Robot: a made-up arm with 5 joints.
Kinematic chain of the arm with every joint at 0, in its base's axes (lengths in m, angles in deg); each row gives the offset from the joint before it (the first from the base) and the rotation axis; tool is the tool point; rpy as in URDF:
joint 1: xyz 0.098 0 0.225 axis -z
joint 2: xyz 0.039 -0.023 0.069 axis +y
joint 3: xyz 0.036 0 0.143 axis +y
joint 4: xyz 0.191 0 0.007 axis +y
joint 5: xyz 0.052 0.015 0 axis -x
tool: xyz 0 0 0 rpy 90 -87.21 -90
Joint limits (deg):
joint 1: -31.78..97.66
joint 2: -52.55..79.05
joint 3: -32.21..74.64
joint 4: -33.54..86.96
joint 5: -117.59..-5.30
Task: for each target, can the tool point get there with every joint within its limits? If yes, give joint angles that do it. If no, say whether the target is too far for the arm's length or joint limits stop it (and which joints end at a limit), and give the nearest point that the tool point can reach.
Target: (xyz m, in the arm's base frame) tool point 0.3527 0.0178 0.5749
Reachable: yes | joints -5.79 -8.76 -21.02 -9.81 -63.81
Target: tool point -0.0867 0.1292 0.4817
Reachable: no: joint limits stop it (at a limit: joint 2, joint 3, joint 4) | nearest point 0.0429 0.0386 0.6462 | short by 0.228 m
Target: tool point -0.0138 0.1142 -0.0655
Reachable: no: joint limits stop it (at a limit: joint 1, joint 2) | nearest point 0.1504 0.0231 0.0801 | short by 0.238 m
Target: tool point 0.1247 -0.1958 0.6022
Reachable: yes | joints 79.91 -22.72 -15.61 -9.34 -84.44
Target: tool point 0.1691 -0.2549 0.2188
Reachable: yes | joints 72.68 20.57 33.05 10.62 -97.48
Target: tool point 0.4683 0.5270 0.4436
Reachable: no: too far | nearest point 0.4381 0.2013 0.3903 | short by 0.331 m
